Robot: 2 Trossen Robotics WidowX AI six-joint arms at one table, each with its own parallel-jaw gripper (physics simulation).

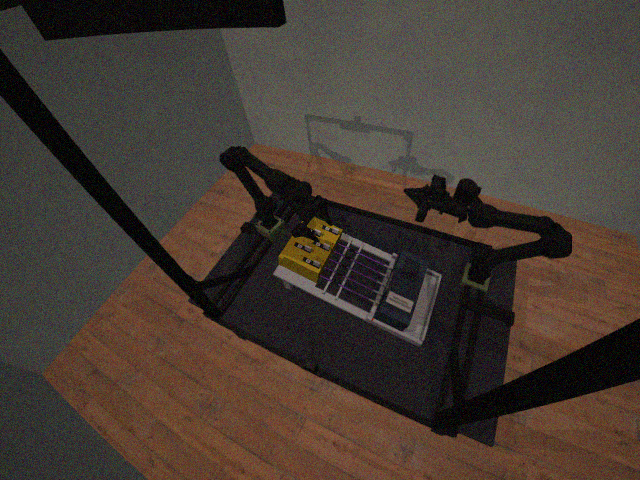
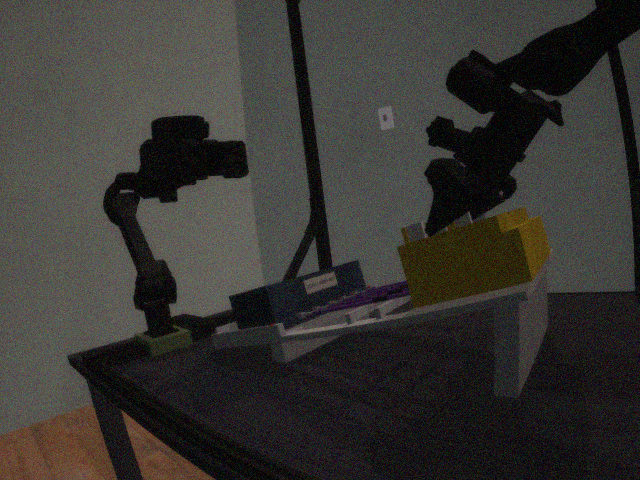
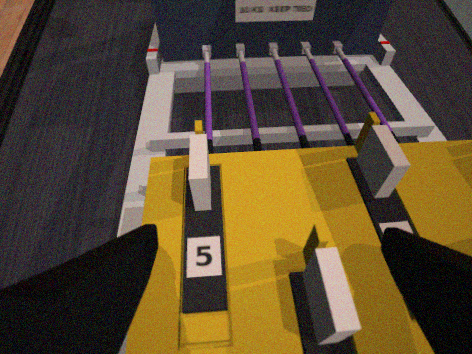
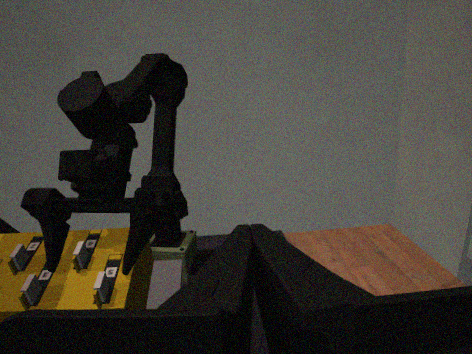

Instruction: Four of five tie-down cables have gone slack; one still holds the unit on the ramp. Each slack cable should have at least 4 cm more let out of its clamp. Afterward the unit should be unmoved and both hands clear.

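The dark blue unit (image 1: 409,271) (image 2: 289,300) (image 3: 200,25) lies low on the white ramp (image 1: 351,307) (image 2: 519,335) (image 3: 156,112). Five purple cables, one of them the leftmost cable (image 3: 208,100), run to it from the yellow clamp block (image 1: 297,263) (image 2: 465,266) (image 3: 260,195). White levers stand on the block: lever 5 (image 3: 200,172), another lever (image 3: 332,295) at lower middle and one (image 3: 387,160) at right. Which cables are slack I cannot tell. My left gripper (image 2: 449,224) (image 3: 270,237) (image 4: 87,273) is open and empty, low over the block. My right gripper (image 1: 406,191) (image 4: 249,236) is shut and empty, high up.
Two red-marked white posts, the left post (image 3: 153,54) and the right post (image 3: 386,49), flank the unit. Black frame bars (image 1: 103,178) (image 2: 310,139) rise around the dark table (image 1: 299,330) (image 2: 361,403).
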